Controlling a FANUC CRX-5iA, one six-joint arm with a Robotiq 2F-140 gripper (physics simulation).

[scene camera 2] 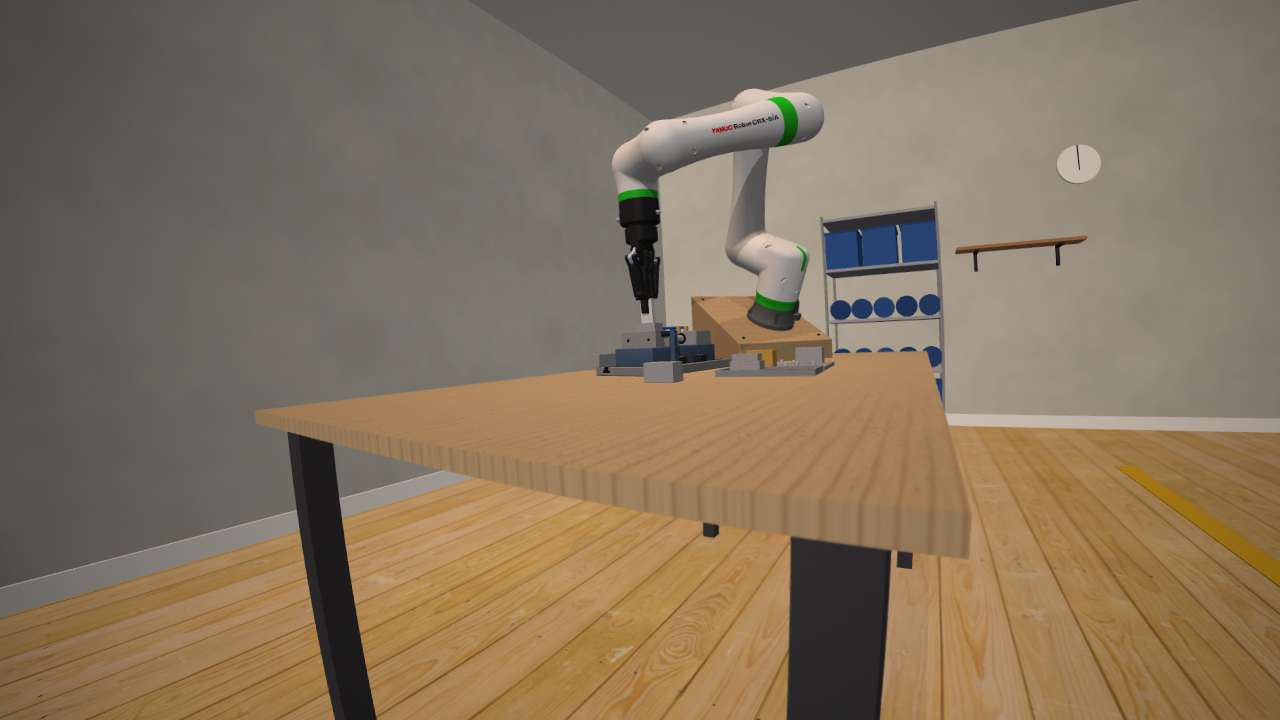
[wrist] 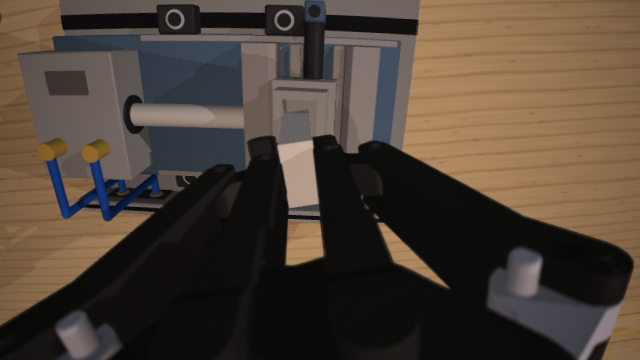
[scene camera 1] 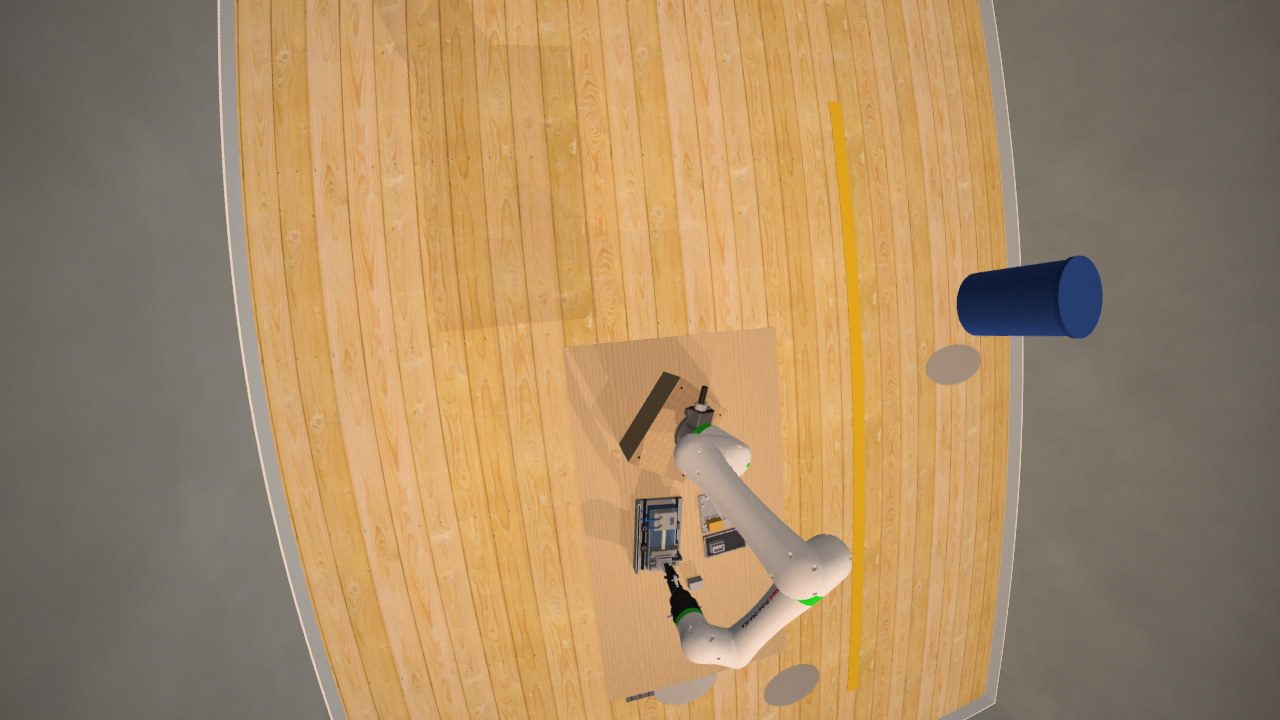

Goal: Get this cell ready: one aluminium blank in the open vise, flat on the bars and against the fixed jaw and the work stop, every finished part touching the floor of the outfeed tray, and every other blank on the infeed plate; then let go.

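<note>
The wrist view is one place where I can see my gripper. It is in the pictures along with a dark outfeed tray, and they show me a grey cylinder block too.
</note>
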